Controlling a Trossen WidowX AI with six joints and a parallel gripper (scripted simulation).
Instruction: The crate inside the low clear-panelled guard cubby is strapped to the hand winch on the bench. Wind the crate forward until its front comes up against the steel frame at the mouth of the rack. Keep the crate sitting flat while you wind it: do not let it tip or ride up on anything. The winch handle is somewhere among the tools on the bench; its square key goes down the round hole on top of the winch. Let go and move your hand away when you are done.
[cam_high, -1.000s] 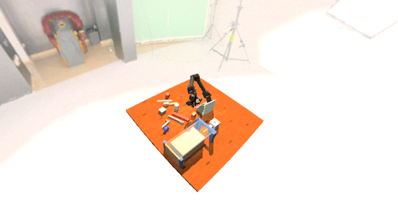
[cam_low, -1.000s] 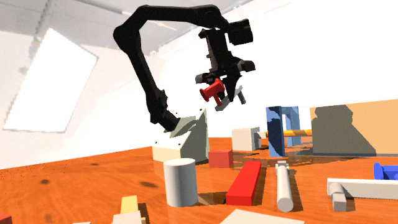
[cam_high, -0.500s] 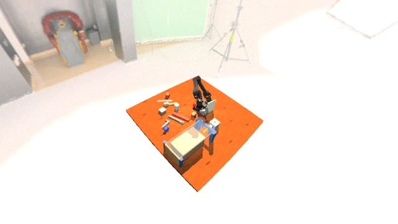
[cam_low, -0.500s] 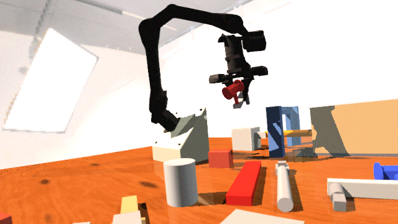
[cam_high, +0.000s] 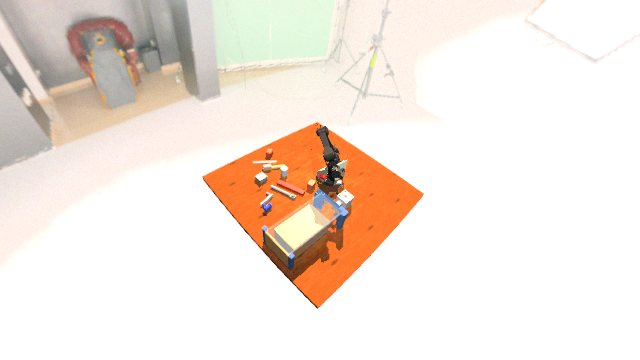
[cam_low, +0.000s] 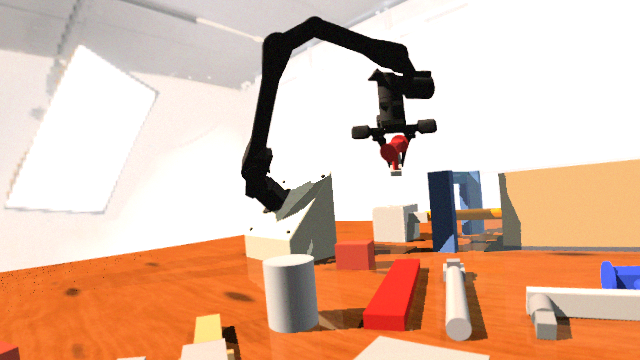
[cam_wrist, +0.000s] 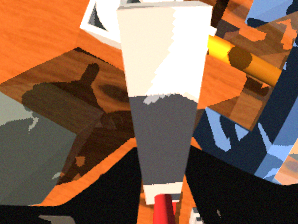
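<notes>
The red knob is 2 cm ahead of my gripper tip, 5 cm to the right of it and 2 cm above it. The rest, counted from my gripper tip: winch: 8 cm behind, 10 cm to the left, 15 cm below; frame: 10 cm ahead, 10 cm to the left, 7 cm below; red bar: 12 cm ahead, 27 cm to the right, 17 cm below.
</notes>
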